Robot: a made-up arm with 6 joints.
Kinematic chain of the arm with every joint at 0, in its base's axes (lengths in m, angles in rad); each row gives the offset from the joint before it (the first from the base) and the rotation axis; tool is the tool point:
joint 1: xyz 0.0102 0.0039 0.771 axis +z
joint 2: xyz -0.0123 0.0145 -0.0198 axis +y
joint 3: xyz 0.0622 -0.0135 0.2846 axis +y
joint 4: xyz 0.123 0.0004 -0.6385 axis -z
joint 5: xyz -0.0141 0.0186 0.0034 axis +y
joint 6: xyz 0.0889 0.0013 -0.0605 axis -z
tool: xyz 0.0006 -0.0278 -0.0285
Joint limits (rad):
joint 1: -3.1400..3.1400
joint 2: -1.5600..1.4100
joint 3: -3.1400..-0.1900
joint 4: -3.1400..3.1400
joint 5: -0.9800..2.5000
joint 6: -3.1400..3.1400
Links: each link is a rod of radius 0.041 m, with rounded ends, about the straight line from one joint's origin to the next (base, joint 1, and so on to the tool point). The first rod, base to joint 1, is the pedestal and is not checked.
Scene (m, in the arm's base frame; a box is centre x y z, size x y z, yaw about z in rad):
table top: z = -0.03
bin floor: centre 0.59 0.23 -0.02 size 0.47 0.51 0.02 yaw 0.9
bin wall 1: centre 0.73 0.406 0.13 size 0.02 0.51 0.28 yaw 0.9
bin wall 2: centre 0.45 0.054 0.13 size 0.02 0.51 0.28 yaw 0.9
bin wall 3: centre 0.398 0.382 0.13 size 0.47 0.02 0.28 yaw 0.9
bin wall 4: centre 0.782 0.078 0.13 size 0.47 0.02 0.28 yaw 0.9
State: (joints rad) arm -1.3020 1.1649 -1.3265 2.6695 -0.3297 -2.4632
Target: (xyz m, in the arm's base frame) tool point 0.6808 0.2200 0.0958
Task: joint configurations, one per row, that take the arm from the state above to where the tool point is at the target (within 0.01 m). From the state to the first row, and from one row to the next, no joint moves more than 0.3 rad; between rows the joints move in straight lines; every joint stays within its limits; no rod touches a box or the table.
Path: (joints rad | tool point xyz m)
1: -1.0137 0.9459 -1.2541 2.7877 -0.4754 -2.3318 | 0.1957 -0.4421 0.2404
2: -0.7255 0.7269 -1.1817 2.9059 -0.6211 -2.2004 | 0.3508 -0.3840 0.3481
3: -0.4382 0.7042 -1.2231 2.8601 -0.5049 -2.2473 | 0.4857 -0.2959 0.3614
4: -0.1509 0.6815 -1.2645 2.8143 -0.3888 -2.2942 | 0.5972 -0.1603 0.3803
5: 0.1365 0.6589 -1.3059 2.7685 -0.2727 -2.3412 | 0.6674 0.0162 0.4050
6: 0.4238 0.6362 -1.3473 2.7227 -0.1566 -2.3881 | 0.6808 0.2200 0.4360
7: 0.4138 0.8941 -1.5178 2.6842 0.0368 -2.4028 | 0.7022 0.2260 0.3254
8: 0.4039 1.1521 -1.6883 2.6457 0.2302 -2.4175 | 0.7027 0.2260 0.2102
9: 0.3940 1.4100 -1.8589 2.6071 0.4235 -2.4322 | 0.6808 0.2200 0.0958

